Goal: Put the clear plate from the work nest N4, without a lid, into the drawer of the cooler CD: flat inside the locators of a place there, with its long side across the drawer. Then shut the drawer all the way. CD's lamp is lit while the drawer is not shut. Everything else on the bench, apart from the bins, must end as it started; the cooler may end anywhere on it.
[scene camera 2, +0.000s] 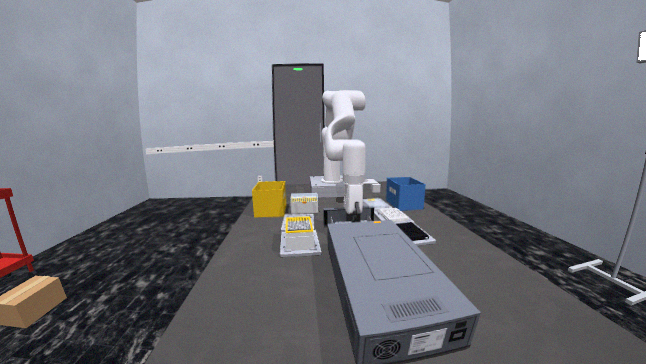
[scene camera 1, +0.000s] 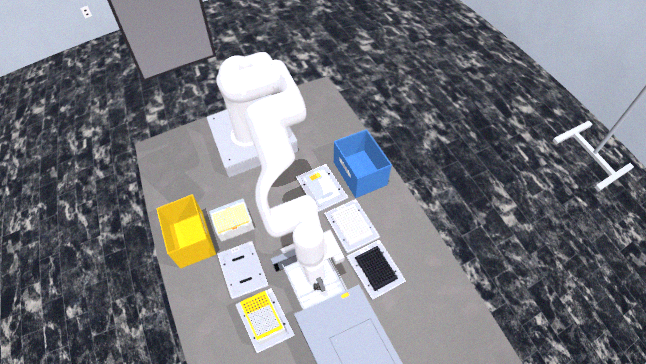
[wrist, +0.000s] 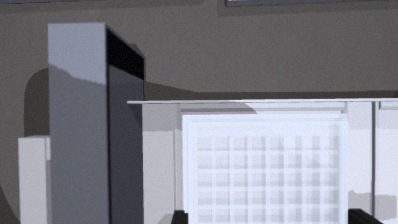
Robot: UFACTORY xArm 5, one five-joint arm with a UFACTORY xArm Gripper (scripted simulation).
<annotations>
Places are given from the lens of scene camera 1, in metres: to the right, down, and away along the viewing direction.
blue bin (scene camera 1: 366,159): 0.16, -0.08, 1.41
yellow bin (scene camera 1: 181,227): -0.49, 0.16, 1.26
black plate (scene camera 1: 377,268): 0.17, 0.27, 1.15
The marked spots on the black plate and the blue bin are 0.44 m apart.
</annotations>
